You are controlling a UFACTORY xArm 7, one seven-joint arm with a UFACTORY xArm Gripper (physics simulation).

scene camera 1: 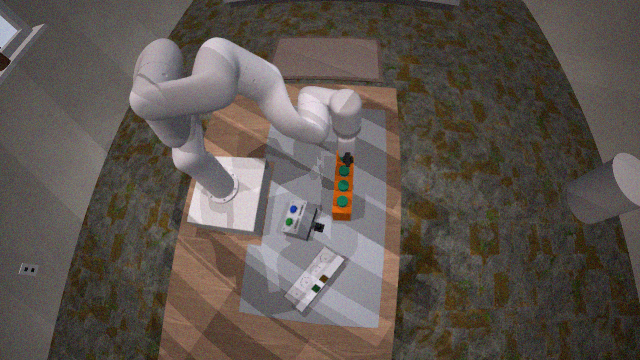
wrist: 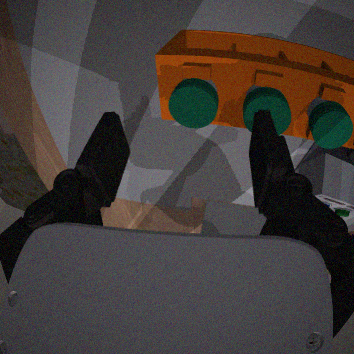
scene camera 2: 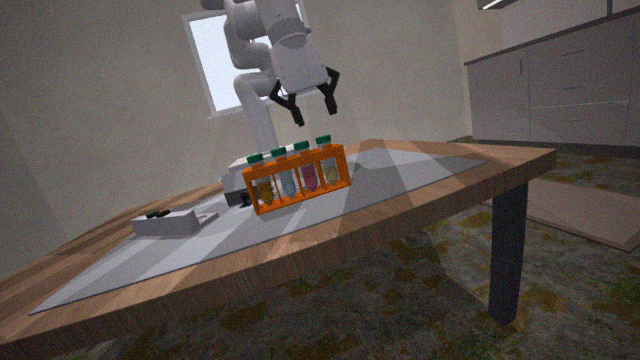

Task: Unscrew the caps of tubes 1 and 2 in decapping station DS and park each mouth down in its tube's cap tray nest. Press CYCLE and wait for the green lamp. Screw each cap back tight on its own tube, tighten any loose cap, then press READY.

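Frame: origin at the arm's base, x ahead, y left, z up, level; millimetres.
Where they show: gripper, fingertip midpoint: (wrist: 185, 129) (scene camera 2: 318, 120); arm's base, link origin: (scene camera 1: 223, 186) (scene camera 2: 268, 152).
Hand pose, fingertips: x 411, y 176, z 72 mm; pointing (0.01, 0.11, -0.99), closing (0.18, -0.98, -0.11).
Things, the pixels of their centre, and the offset from my fingertips. "pt": a spot on its surface instead. Level surfaces: height alone.
- orange rack, body centre: (wrist: 286, 81) (scene camera 2: 297, 175) (scene camera 1: 343, 185) dx +0, dy -75, dz -107 mm
- end cap, body centre: (wrist: 193, 102) (scene camera 2: 323, 139) dx -10, dy +2, dz -45 mm
- yellow tube, body centre: (scene camera 2: 328, 161) dx -10, dy +2, dz -97 mm
- neighbouring cap, body centre: (wrist: 266, 112) (scene camera 2: 301, 145) (scene camera 1: 344, 170) dx -3, dy -49, dz -45 mm
- pink tube, body centre: (scene camera 2: 307, 167) dx -3, dy -49, dz -97 mm
- grey box, body centre: (wrist: 338, 186) (scene camera 2: 248, 182) (scene camera 1: 299, 219) dx -123, dy -219, dz -117 mm
- blue button, body centre: (scene camera 1: 293, 209) dx -143, dy -195, dz -95 mm
- green button, body centre: (scene camera 1: 289, 222) dx -147, dy -240, dz -95 mm
- black clamp, surface spot: (scene camera 1: 318, 227) pt dx -56, dy -228, dz -138 mm
- white tray, body centre: (scene camera 2: 172, 217) (scene camera 1: 313, 278) dx -32, dy -403, dz -132 mm
- grey mat, surface height: dz -159 mm
- wooden table, surface height: dz -162 mm
My gripper (scene camera 1: 347, 159) (scene camera 2: 316, 118) (wrist: 185, 129) is open and empty, above the far end of the orange rack (scene camera 1: 342, 215) (scene camera 2: 346, 165) (wrist: 230, 102). Several green-capped tubes stand upright in the rack. The end cap (scene camera 2: 323, 139) (wrist: 193, 103), on the yellow tube (scene camera 2: 331, 172), lies below and ahead of the fingers in the wrist view. The right finger overlaps the neighbouring cap (wrist: 272, 102), on the pink tube (scene camera 2: 309, 177). Tube numbers are not readable. A grey box (scene camera 1: 305, 231) (scene camera 2: 234, 186) has a blue button (scene camera 1: 293, 209), a green button (scene camera 1: 289, 221) and a black clamp (scene camera 1: 318, 227).
A white tray (scene camera 1: 298, 303) (scene camera 2: 165, 226) with round marks and two dark squares, one brown (scene camera 1: 324, 278) and one green (scene camera 1: 316, 288), lies on the grey mat (scene camera 1: 367, 300) near the grey box. The arm's white base plate (scene camera 1: 250, 200) stands on the wooden table (scene camera 1: 200, 300).
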